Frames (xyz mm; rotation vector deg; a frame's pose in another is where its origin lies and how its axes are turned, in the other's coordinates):
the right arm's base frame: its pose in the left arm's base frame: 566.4 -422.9 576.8 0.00 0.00 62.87
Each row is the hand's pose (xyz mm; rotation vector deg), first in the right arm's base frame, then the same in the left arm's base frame.
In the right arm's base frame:
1: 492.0 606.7 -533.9 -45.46 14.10 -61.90
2: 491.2 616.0 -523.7 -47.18 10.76 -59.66
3: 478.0 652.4 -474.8 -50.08 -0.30 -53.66
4: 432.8 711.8 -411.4 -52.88 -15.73 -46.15
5: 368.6 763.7 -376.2 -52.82 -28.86 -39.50
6: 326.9 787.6 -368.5 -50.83 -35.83 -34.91
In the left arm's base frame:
1: 250.8 291.6 42.9 -43.78 -11.08 -2.47
2: 242.2 295.2 53.1 -43.68 -14.69 -0.36
3: 203.8 300.0 102.0 -40.93 -25.36 5.36
4: 130.3 286.9 165.4 -35.90 -39.87 11.98
5: 54.8 253.4 200.6 -29.48 -51.25 17.66
6: 14.5 227.2 208.3 -24.42 -56.47 21.82

